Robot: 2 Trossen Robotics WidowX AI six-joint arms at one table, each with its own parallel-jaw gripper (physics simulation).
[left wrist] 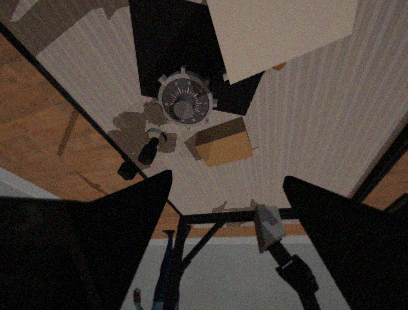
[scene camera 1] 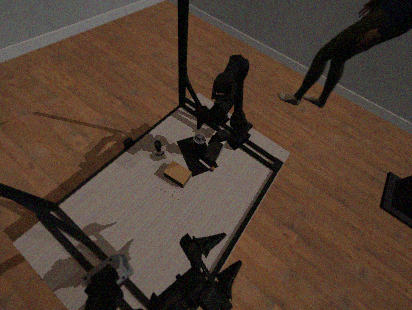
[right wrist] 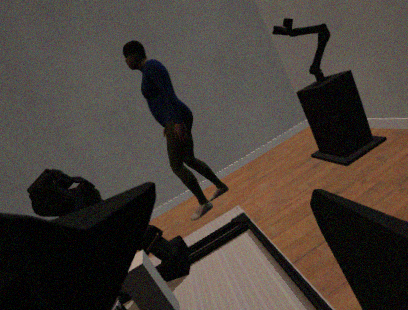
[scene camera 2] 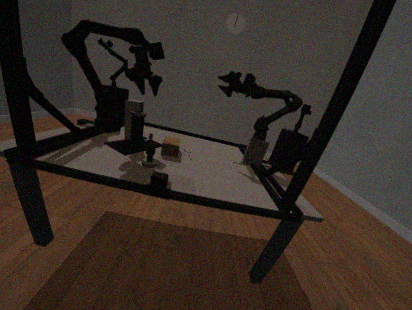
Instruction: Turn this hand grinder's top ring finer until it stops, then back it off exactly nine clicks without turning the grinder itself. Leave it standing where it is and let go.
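Pixels of known places: left gripper, fingertip midpoint: (left wrist: 227,178) (scene camera 1: 203,136) (scene camera 2: 149,95); right gripper, fingertip midpoint: (scene camera 1: 233,247) (right wrist: 233,194) (scene camera 2: 218,81); left arm's base at its link origin: (scene camera 1: 238,134) (right wrist: 169,252) (scene camera 2: 107,117); right arm's base at its link origin: (left wrist: 273,244) (scene camera 1: 105,277) (scene camera 2: 258,142).
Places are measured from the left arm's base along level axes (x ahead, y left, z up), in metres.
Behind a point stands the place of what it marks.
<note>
The hand grinder (scene camera 2: 137,127) @[x 0.275, y -0.073, z 0.025 m] stands upright on a black mat (scene camera 2: 119,145) @[x 0.223, y -0.124, z -0.070 m] (left wrist: 162,35) @[x 0.212, y -0.112, z -0.070 m]. Its round, notched metal top (scene camera 1: 199,138) @[x 0.263, y -0.045, z 0.102 m] (left wrist: 185,101) @[x 0.248, y -0.049, z 0.104 m] shows fine scale marks in the left wrist view; a click count cannot be read. My left gripper (scene camera 2: 149,93) @[x 0.275, y -0.008, z 0.174 m] (left wrist: 227,178) @[x 0.275, y -0.008, z 0.174 m] is open and empty, pointing down above and beside the grinder, with clear air between them. In scene camera 1 its fingers are too dark to make out. My right gripper (scene camera 1: 232,248) @[x 0.483, y 0.385, z 0.345 m] (scene camera 2: 220,83) @[x 0.483, y 0.385, z 0.345 m] (right wrist: 233,194) @[x 0.483, y 0.385, z 0.345 m] is open and empty, raised far from the grinder.
A tall pale box (scene camera 2: 134,105) @[x 0.201, y -0.020, z 0.111 m] (left wrist: 292,35) @[x 0.195, y 0.022, z 0.130 m] stands close beside the grinder. A wooden block (scene camera 1: 177,172) @[x 0.424, y 0.012, z -0.013 m] (scene camera 2: 171,144) @[x 0.447, y -0.041, z -0.013 m] (left wrist: 226,150) @[x 0.417, y 0.014, z -0.013 m] and a dark-handled tamper-like tool (scene camera 1: 158,145) @[x 0.434, y -0.161, z 0.014 m] (scene camera 2: 150,150) @[x 0.441, y -0.190, z -0.004 m] (left wrist: 148,151) @[x 0.416, y -0.169, z 0.003 m] stand nearby. A small black block (scene camera 2: 159,180) @[x 0.559, y -0.301, z -0.030 m] (left wrist: 127,170) @[x 0.536, y -0.281, z -0.031 m] sits at the table edge.
</note>
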